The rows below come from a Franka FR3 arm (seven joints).
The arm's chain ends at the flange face. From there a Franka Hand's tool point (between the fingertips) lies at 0.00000 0.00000 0.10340 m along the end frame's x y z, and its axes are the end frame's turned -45 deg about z.
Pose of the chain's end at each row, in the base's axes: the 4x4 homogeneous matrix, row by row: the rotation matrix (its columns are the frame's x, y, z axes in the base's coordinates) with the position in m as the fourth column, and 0 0 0 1 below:
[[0.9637 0.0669 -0.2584 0.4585], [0.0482 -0.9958 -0.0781 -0.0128], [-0.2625 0.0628 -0.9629 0.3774], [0 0 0 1]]
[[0.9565 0.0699 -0.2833 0.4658], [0.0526 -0.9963 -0.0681 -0.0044], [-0.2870 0.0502 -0.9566 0.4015], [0 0 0 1]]
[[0.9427 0.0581 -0.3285 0.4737], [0.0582 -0.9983 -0.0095 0.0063], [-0.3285 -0.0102 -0.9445 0.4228], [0 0 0 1]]
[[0.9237 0.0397 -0.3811 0.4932], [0.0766 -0.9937 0.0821 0.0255], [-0.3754 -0.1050 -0.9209 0.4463], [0 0 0 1]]
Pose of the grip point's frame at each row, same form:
[[0.6341 0.7287 -0.2584 0.4318], [0.7382 -0.6701 -0.0781 -0.0209], [-0.2300 -0.1412 -0.9629 0.2778], [0 0 0 1]]
[[0.6269 0.7258 -0.2833 0.4365], [0.7417 -0.6673 -0.0681 -0.0114], [-0.2384 -0.1674 -0.9566 0.3026], [0 0 0 1]]
[[0.6255 0.7077 -0.3285 0.4397], [0.7471 -0.6648 -0.0095 0.0053], [-0.2251 -0.2395 -0.9445 0.3251], [0 0 0 1]]
[[0.6251 0.6812 -0.3811 0.4538], [0.7568 -0.6485 0.0821 0.0340], [-0.1912 -0.3397 -0.9209 0.3511], [0 0 0 1]]

